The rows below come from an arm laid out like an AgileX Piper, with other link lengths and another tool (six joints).
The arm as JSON. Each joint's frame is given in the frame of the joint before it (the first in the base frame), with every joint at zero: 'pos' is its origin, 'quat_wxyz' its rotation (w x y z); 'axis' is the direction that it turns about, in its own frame. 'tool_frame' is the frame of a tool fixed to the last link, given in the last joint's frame.
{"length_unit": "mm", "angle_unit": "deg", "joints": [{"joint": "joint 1", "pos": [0.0, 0.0, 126.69], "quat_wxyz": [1.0, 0.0, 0.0, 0.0], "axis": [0.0, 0.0, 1.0]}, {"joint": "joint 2", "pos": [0.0, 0.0, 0.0], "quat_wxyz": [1.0, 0.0, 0.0, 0.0], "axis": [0.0, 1.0, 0.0]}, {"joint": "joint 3", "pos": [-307.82, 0.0, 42.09], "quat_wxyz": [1.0, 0.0, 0.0, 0.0], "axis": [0.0, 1.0, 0.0]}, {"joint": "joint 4", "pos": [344.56, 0.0, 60.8], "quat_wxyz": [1.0, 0.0, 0.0, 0.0], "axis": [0.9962, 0.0, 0.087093]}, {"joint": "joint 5", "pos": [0.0, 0.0, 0.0], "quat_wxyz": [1.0, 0.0, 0.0, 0.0], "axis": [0.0, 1.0, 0.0]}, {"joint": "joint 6", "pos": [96.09, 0.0, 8.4], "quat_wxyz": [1.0, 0.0, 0.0, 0.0], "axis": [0.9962, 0.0, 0.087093]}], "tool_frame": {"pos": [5.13, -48.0, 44.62], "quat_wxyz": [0.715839, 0.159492, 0.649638, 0.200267]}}
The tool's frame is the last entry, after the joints.
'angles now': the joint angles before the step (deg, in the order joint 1, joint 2, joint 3, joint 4, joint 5, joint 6). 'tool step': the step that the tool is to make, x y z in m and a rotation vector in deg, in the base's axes. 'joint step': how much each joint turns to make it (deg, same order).
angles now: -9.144 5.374 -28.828 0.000 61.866 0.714
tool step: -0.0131 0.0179 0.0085 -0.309 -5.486 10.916
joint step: 10.973 -5.491 0.008 -0.024 -0.003 0.072
